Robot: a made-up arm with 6 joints.
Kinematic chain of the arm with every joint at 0, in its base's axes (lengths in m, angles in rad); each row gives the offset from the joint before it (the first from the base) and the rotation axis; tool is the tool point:
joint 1: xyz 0 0 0.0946 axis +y
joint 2: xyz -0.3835 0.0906 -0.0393 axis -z
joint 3: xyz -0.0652 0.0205 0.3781 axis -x
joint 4: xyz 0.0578 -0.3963 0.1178 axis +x
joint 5: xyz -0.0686 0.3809 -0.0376 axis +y
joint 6: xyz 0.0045 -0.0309 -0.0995 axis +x
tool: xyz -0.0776 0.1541 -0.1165
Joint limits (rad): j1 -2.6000..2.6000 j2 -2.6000..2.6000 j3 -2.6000..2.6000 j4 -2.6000..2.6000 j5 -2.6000..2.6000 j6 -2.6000..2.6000
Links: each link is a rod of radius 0.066 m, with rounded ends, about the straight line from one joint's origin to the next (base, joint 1, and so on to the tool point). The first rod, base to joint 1, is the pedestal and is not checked.
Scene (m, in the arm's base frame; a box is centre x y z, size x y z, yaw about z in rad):
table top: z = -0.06
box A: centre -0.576 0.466 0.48 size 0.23 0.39 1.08 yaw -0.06
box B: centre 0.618 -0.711 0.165 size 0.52 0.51 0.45 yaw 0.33
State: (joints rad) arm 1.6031 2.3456 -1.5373 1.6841 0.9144 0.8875
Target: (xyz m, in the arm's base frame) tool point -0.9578 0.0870 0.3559
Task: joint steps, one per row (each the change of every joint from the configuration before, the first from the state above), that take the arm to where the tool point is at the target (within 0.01 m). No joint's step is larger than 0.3 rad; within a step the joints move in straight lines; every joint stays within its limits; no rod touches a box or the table.
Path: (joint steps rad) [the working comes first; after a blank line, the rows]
Joints at the target: 0.5922 1.3301 -1.6071 2.0137 1.0379 1.0786
Straight joint move there: touches box A.

1: -0.0166 -0.2366 -0.0766 -0.0717 -0.0846 -0.0257
2: -0.0166 -0.2366 -0.0767 -0.0717 -0.0846 -0.0257
3: -0.0167 -0.2366 -0.0766 -0.0717 -0.0846 -0.0256
4: -0.0166 -0.2366 -0.0767 -0.0717 -0.0846 -0.0257
5: -0.1288 -0.2815 -0.1908 0.0620 -0.2674 0.0663
6: -0.1287 -0.2814 -0.1909 0.0621 -0.2674 0.0663
7: -0.1288 -0.2815 -0.1909 0.0620 -0.2674 0.0662
8: -0.1116 0.1551 0.1619 0.0861 0.2528 0.0190
9: -0.1116 0.1550 0.1619 0.0860 0.2528 0.0190
10: -0.1117 0.1551 0.1619 0.0861 0.2528 0.0190
11: -0.1116 0.1551 0.1618 0.0860 0.2529 0.0190
12: -0.1116 0.1550 0.1619 0.0861 0.2528 0.0190

